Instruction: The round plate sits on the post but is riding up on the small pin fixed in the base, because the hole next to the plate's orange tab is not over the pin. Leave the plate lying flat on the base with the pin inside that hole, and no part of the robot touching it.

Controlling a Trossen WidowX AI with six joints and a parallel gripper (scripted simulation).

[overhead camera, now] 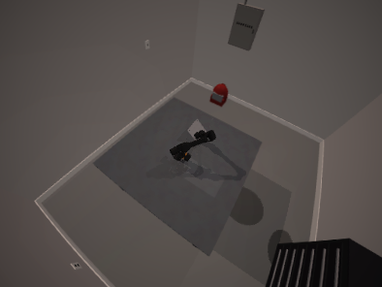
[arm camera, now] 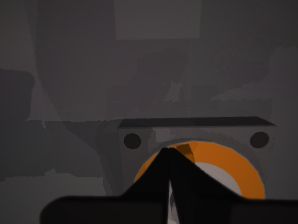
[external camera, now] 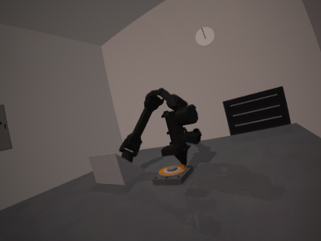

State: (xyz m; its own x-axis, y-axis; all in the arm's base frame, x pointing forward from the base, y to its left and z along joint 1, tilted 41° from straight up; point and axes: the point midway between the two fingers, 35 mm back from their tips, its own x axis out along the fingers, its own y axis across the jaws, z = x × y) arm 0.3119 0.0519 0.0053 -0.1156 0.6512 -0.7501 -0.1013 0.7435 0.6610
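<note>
My gripper tip is now 5 cm past the grey square base, 3 cm to the left of it and 2 cm above it.
</note>
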